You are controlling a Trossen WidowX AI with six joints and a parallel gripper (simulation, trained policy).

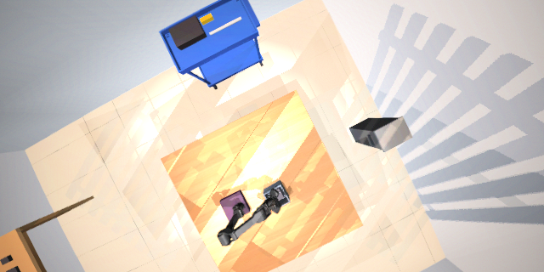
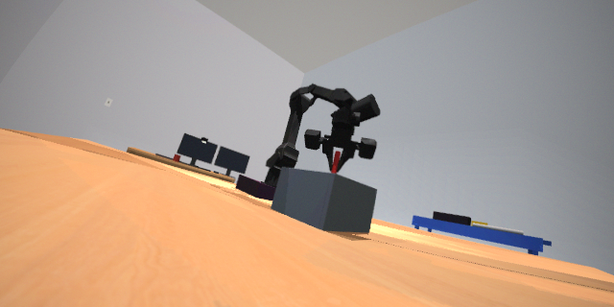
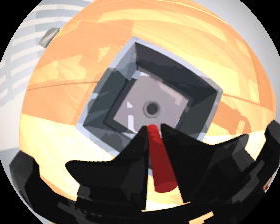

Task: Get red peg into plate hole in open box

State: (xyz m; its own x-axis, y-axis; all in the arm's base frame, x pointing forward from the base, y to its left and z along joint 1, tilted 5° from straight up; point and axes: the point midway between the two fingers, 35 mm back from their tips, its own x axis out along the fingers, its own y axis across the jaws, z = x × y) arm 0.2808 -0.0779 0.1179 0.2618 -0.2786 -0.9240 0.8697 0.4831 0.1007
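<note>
The red peg is 2 cm above my gripper tip, 1 cm to the left of it and 1 cm behind it. Also, from my gripper tip: grey box (9 cm below, 2 cm to the right, 1 cm ahead); then pale plate (7 cm below, 2 cm to the right, 1 cm ahead).
</note>
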